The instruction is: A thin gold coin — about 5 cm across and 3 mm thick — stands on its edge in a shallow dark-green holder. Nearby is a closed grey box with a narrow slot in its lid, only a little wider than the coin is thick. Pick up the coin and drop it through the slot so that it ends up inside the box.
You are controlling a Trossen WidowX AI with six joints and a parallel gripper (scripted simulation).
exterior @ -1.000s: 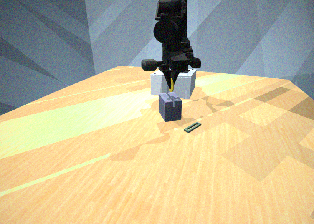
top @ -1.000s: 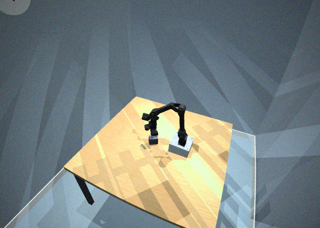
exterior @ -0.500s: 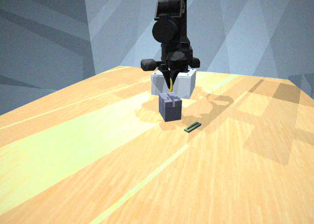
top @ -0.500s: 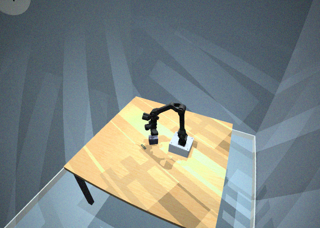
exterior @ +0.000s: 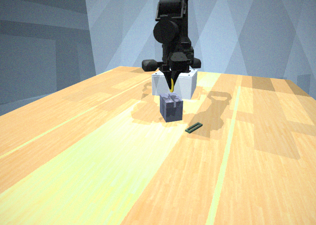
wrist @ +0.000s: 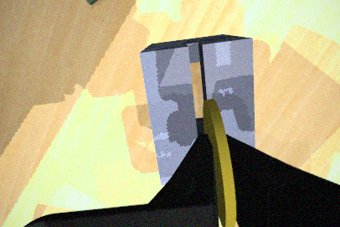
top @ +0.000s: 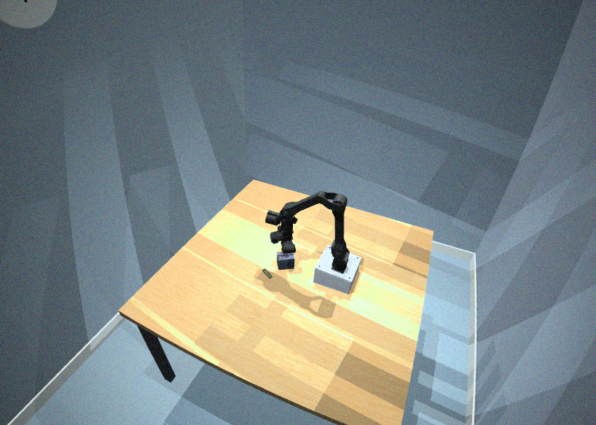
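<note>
My gripper tip is now 1 cm below the gold coin.
</note>
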